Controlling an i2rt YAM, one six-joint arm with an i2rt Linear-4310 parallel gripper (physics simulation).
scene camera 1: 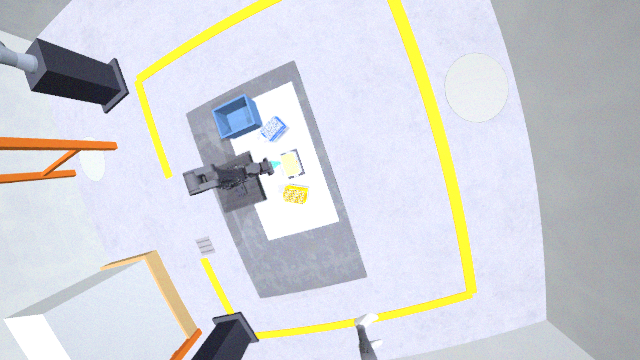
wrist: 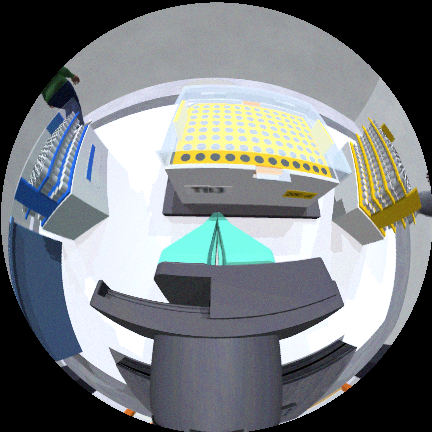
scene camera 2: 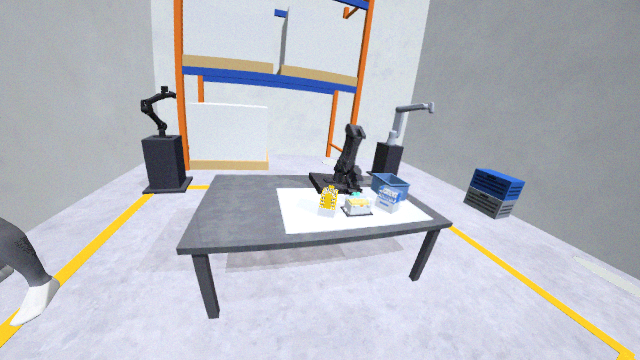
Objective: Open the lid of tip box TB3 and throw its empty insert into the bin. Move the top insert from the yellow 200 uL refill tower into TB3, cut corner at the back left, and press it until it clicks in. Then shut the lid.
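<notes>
Tip box TB3 (scene camera 1: 290, 164) (scene camera 2: 358, 206) (wrist: 250, 189) is a grey-white box in a dark base frame, with its label facing the wrist camera. Its clear lid (wrist: 216, 93) lies over the yellow insert (wrist: 252, 159), whose holes look empty. I cannot tell whether the lid's front edge is slightly raised. My gripper (scene camera 1: 279, 164) (scene camera 2: 355, 194) (wrist: 216, 218) is shut and empty, its teal fingertips together just in front of the box's front wall. The yellow refill tower (scene camera 1: 295, 194) (scene camera 2: 328, 200) (wrist: 380, 187) stands to the right of TB3 in the wrist view, with stacked inserts. The blue bin (scene camera 1: 237, 117) (scene camera 2: 390, 186) (wrist: 37, 295) stands at the left in the wrist view.
A blue refill tower (scene camera 1: 273, 129) (scene camera 2: 388, 201) (wrist: 55, 170) stands left of TB3 in the wrist view, near the bin. The boxes stand on a white mat (scene camera 1: 280, 227) (scene camera 2: 300, 220) on the grey table (scene camera 1: 305, 270) (scene camera 2: 225, 220). A person (wrist: 64, 90) shows at the wrist view's upper left.
</notes>
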